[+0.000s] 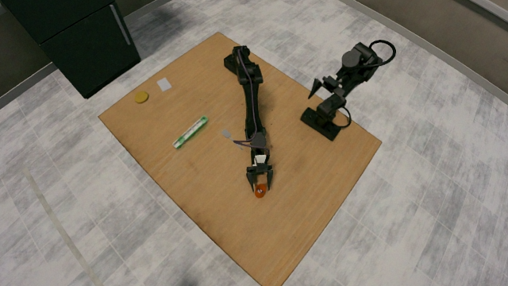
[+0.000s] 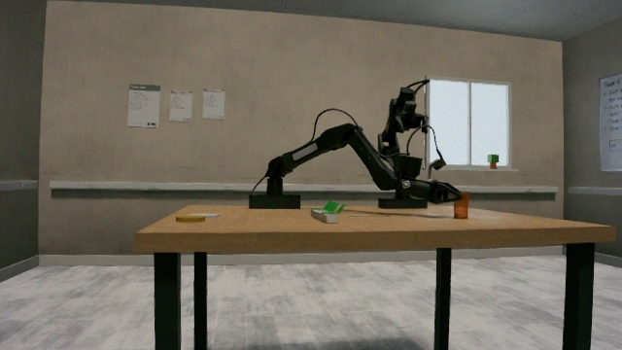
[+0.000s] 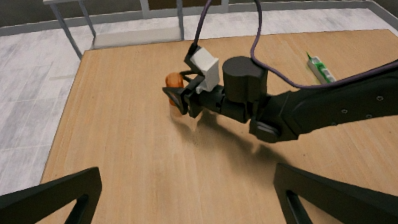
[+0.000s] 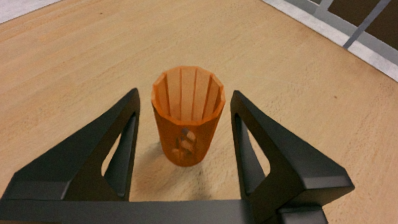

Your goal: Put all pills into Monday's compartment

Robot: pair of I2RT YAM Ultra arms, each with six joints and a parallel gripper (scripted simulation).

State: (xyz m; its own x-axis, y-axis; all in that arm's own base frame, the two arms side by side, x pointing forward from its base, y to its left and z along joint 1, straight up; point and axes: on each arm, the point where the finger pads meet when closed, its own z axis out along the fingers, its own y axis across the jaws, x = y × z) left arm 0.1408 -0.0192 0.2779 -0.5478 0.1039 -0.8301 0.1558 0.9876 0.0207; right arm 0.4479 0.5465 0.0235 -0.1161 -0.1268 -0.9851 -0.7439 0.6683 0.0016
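The orange pill bottle is 50 mm below my right hand. From my right hand the other things lie so: paper 780 mm to the right, 110 mm behind, 60 mm below; yellow bottle cap 810 mm to the right, 60 mm below, 30 mm ahead; grey spatula 270 mm to the right, 120 mm behind, 70 mm below.
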